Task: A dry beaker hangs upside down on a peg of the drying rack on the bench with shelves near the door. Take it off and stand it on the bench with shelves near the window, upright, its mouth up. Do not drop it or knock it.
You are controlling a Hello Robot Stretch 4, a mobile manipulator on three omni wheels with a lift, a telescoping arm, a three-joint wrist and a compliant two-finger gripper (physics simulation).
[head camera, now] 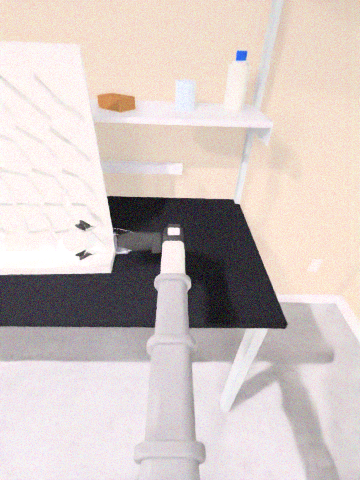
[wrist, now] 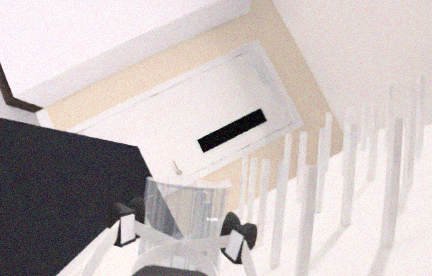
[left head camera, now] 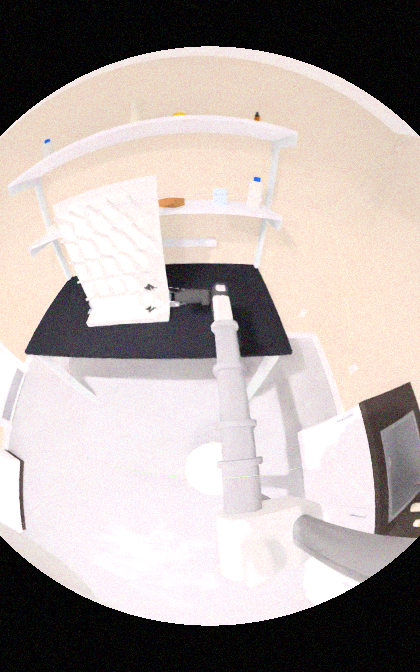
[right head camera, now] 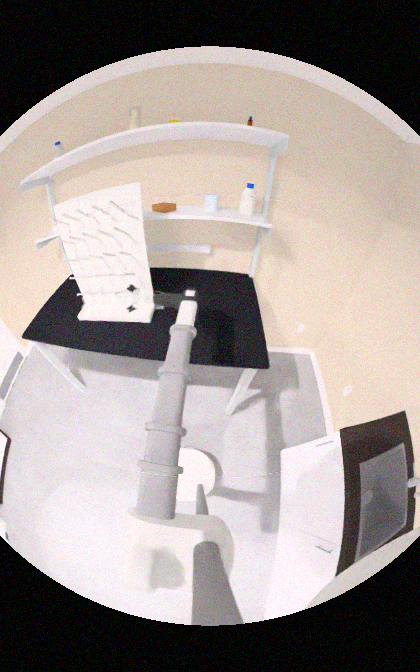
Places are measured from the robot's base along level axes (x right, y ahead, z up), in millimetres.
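Pixels of known places: gripper, between the fingertips: (head camera: pixel 74 240) (wrist: pixel 183 220).
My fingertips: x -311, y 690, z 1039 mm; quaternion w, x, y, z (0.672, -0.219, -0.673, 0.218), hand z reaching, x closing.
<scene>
Behind a point stands the place of what it marks.
The clear beaker (wrist: pixel 200 210) @[x -263, y 681, z 1060 mm] is between the dark fingertips in the wrist view, its sides close against them. My gripper (wrist: pixel 183 220) @[x -311, y 691, z 1039 mm] (head camera: pixel 83 240) @[x -311, y 691, z 1039 mm] (left head camera: pixel 151 298) (right head camera: pixel 131 298) is shut on it, reaching left in front of the lower right of the drying rack (head camera: pixel 60 55) @[x -272, y 807, z 1500 mm] (left head camera: pixel 145 187) (right head camera: pixel 127 192). The beaker barely shows against the white rack in the head views. Whether a peg is still inside its mouth, I cannot tell. The rack stands on a black-topped bench (head camera: pixel 50 300) @[x -385, y 573, z 886 mm] (left head camera: pixel 60 340) (right head camera: pixel 125 340) with shelves. The other bench does not show.
Pegs (wrist: pixel 307 220) @[x -295, y 740, z 1138 mm] stand close to the beaker's right in the wrist view. The lower shelf (head camera: pixel 145 117) @[x -98, y 954, z 1343 mm] holds an orange object (head camera: pixel 116 102) @[x -201, y 1023, z 1372 mm], a pale blue container (head camera: pixel 185 95) @[x 33, y 1072, z 1393 mm] and a blue-capped bottle (head camera: pixel 236 85) @[x 210, y 1084, z 1427 mm]. A door (wrist: pixel 165 115) @[x -2436, y 191, z 1005 mm] is beyond. A dark-fronted cabinet (left head camera: pixel 367 450) is at the right.
</scene>
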